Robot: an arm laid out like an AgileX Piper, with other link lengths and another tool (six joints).
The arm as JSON. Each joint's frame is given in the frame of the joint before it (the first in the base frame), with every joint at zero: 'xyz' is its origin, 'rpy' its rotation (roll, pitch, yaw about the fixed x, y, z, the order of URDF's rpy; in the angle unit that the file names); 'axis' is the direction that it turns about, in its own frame. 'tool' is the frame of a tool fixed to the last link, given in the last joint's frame.
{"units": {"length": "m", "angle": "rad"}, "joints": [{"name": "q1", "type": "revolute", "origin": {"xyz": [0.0, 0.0, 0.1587], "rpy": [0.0, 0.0, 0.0]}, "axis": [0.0, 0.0, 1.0]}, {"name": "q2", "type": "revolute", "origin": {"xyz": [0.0, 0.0, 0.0], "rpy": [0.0, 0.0, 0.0]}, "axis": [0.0, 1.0, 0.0]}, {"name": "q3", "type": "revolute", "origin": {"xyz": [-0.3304, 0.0, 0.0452], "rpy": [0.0, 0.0, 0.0]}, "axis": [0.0, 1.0, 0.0]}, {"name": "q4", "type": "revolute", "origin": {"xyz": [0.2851, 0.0, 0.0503], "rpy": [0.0, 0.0, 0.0]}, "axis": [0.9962, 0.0, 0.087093]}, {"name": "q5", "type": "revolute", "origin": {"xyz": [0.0, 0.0, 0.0], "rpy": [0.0, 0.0, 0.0]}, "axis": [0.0, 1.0, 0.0]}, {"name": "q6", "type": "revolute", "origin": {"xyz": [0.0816, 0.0, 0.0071], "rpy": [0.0, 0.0, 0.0]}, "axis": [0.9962, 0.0, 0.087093]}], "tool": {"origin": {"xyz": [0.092, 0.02, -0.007], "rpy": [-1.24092, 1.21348, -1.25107]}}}
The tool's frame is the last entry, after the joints.
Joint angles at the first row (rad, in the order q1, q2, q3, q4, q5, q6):
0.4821, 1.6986, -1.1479, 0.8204, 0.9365, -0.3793
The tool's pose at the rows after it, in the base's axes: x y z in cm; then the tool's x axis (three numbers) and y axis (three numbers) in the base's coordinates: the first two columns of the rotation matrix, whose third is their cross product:
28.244, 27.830, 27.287, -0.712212, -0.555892, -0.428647, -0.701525, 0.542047, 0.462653
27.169, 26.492, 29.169, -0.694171, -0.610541, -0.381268, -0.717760, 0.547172, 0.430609
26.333, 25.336, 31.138, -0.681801, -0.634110, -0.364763, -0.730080, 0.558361, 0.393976
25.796, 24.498, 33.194, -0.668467, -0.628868, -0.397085, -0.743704, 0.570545, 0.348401
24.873, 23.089, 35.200, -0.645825, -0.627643, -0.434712, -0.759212, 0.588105, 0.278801
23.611, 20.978, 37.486, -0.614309, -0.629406, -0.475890, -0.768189, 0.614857, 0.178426
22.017, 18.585, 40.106, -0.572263, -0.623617, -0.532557, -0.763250, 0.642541, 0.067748
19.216, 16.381, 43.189, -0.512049, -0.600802, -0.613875, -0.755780, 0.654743, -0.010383
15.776, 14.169, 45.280, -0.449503, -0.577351, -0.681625, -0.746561, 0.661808, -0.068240
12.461, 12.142, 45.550, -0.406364, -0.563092, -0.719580, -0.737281, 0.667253, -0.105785
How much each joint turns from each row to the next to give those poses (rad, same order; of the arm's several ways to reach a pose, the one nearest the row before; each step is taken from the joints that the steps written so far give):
0.0000, -0.0371, -0.0499, -0.0988, 0.0901, 0.0728
0.0000, -0.0373, -0.0471, -0.1022, 0.1079, 0.0738
0.0000, -0.0444, -0.0338, -0.0688, 0.0691, 0.0525
0.0000, -0.0550, -0.0173, -0.0413, 0.0141, 0.0312
0.0000, -0.0749, -0.0015, -0.0615, 0.0065, 0.0279
0.0000, -0.0958, 0.0000, -0.0911, 0.0107, 0.0340
0.0000, -0.1106, 0.0000, -0.0922, 0.0054, 0.0295
0.0000, -0.1334, 0.0047, -0.0424, 0.0062, 0.0117
0.0000, -0.1385, 0.0239, -0.0233, 0.0085, 0.0025
0.0000, -0.1302, 0.0564, -0.0162, 0.0075, 0.0000

